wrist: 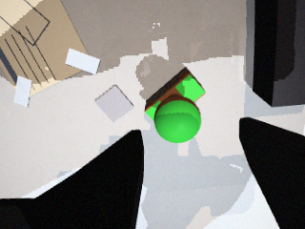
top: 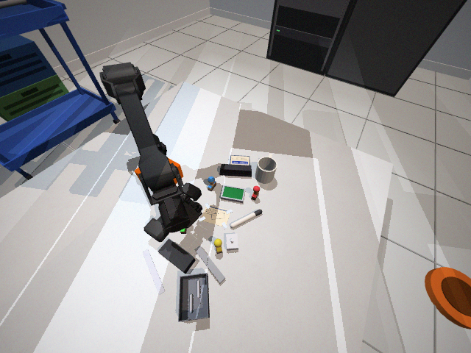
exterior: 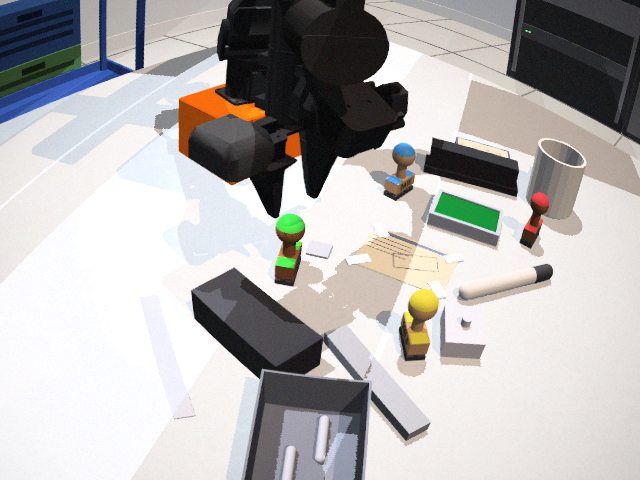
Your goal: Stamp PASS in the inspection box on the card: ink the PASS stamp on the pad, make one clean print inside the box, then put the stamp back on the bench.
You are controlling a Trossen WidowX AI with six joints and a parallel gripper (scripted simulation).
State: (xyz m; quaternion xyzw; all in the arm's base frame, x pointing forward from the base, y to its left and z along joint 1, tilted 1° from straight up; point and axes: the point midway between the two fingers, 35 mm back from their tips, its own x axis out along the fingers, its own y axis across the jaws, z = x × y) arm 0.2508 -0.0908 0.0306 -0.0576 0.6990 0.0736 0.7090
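Right now the green stamp is 10 mm behind my gripper tip and 60 mm below it. Also, from my gripper tip: yellow stamp (130 mm ahead, 40 mm to the left, 60 mm below); card (40 mm ahead, 120 mm to the left, 80 mm below); black block (60 mm ahead, 70 mm to the right, 60 mm below).
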